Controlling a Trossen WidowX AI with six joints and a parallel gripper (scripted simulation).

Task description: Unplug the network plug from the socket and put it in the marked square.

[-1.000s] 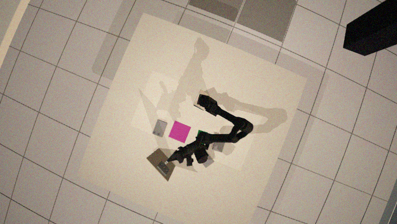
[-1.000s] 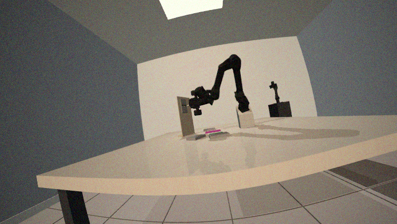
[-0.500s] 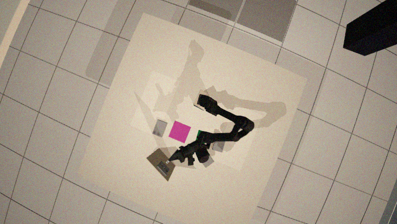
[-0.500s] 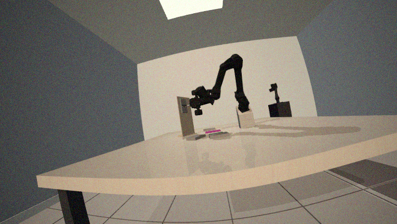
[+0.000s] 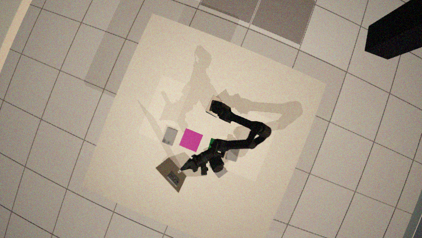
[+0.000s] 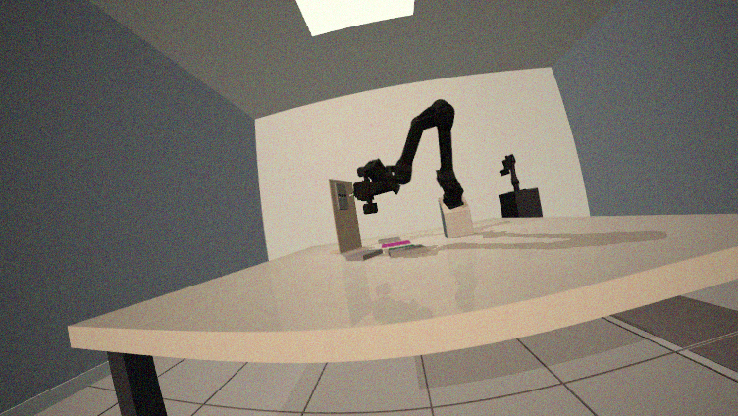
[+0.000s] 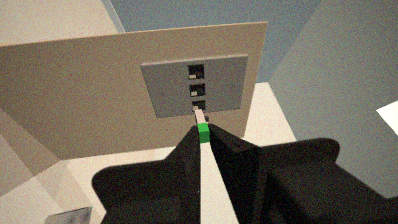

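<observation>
Right now my gripper tip is 240 mm above the magenta square, 140 mm past it and 10 mm to the left of it. Also, from my gripper tip: upright panel: 90 mm below, 60 mm ahead, 40 mm to the right; network plug: 10 mm ahead; green square: 240 mm below, 150 mm to the left, 140 mm behind.
</observation>
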